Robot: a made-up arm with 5 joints.
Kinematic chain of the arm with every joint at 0, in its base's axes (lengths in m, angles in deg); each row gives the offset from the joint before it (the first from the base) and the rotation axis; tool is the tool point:
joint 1: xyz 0 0 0.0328 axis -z
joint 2: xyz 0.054 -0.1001 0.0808 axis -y
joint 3: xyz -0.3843 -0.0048 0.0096 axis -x
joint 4: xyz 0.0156 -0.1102 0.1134 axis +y
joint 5: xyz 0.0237 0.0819 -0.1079 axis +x
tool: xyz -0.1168 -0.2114 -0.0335
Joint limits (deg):
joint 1: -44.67..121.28
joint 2: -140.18..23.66
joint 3: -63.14..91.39
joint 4: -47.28..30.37
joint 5: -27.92..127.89
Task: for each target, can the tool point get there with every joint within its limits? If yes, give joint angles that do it. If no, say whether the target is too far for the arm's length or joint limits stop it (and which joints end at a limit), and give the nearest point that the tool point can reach.
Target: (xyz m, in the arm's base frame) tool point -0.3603 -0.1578 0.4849
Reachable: yes | joints 25.00 -56.18 69.16 3.86 86.39
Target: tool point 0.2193 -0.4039 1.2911
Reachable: no: too far | nearest point 0.1343 -0.2473 0.7163 | short by 0.602 m
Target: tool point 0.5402 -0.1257 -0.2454
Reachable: no: joint limits stop it (at a limit: joint 2, joint 3, joint 4) | nearest point 0.4518 -0.1051 0.1171 | short by 0.374 m
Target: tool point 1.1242 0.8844 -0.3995
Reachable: no: too far | nearest point 0.2728 0.4402 -0.0970 | short by 1.007 m
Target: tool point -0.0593 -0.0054 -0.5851
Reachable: no: joint limits stop it (at a limit: joint 2, joint 3) | nearest point -0.2105 -0.0192 -0.2511 | short by 0.367 m
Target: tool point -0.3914 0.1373 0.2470
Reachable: yes | joints 65.56 -37.99 46.89 -19.25 75.28
